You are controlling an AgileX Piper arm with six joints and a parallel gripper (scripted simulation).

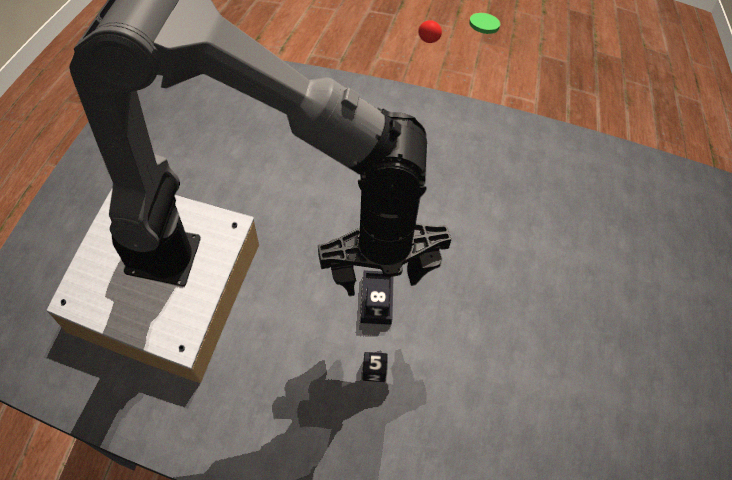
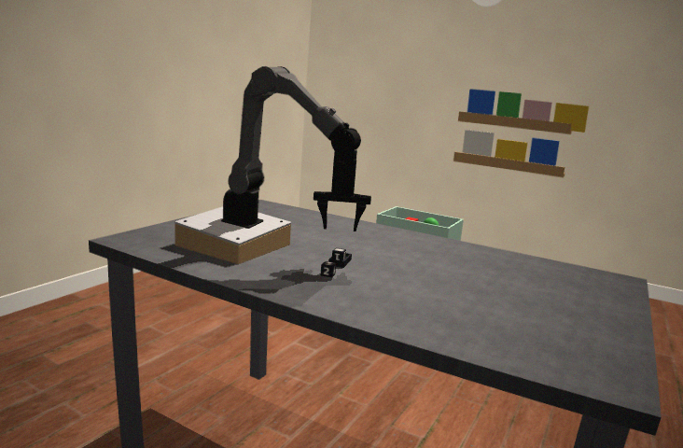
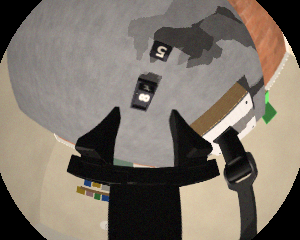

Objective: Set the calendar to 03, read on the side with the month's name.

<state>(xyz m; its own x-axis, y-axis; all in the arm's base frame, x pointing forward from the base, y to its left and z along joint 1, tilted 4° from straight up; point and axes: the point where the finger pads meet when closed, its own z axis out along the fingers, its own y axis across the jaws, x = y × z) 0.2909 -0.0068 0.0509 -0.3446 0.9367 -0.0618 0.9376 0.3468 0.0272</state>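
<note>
My gripper is now 10 cm above the dark tray, 3 cm to the right of it and 1 cm past it. The rest, counted from my hand: black cube 9 cm below, 8 cm to the right, 1 cm ahead.
</note>
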